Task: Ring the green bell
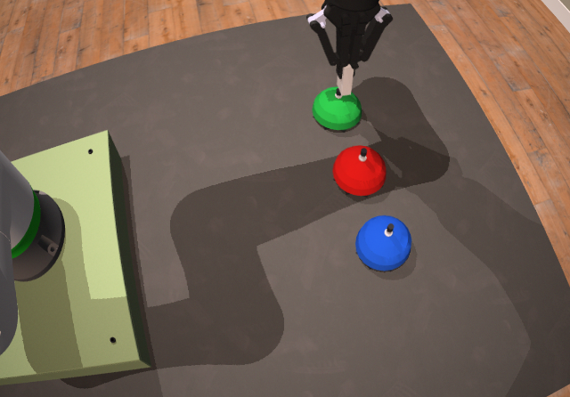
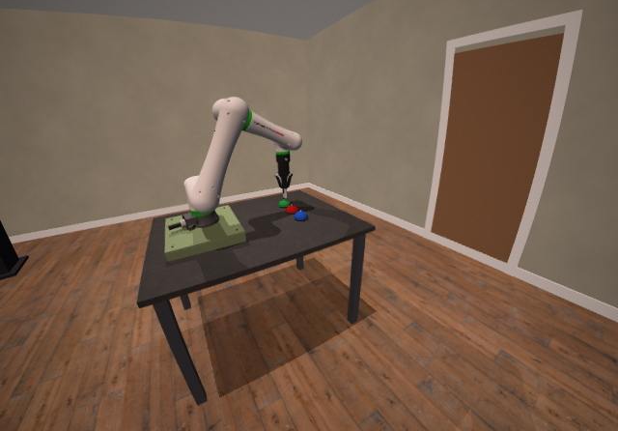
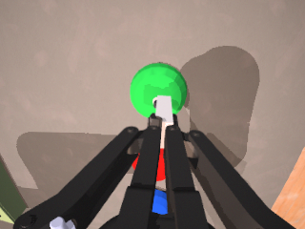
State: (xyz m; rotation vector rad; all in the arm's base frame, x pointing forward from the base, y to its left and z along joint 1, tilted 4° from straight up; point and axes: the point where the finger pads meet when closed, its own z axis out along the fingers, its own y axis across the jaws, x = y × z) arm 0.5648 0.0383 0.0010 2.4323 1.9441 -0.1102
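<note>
The green bell is 10 mm behind my hand and 60 mm below it. From my hand the other things lie so: red bell: 40 mm behind, 120 mm to the right, 50 mm below; then blue bell: 60 mm behind, 250 mm to the right, 50 mm below.
</note>
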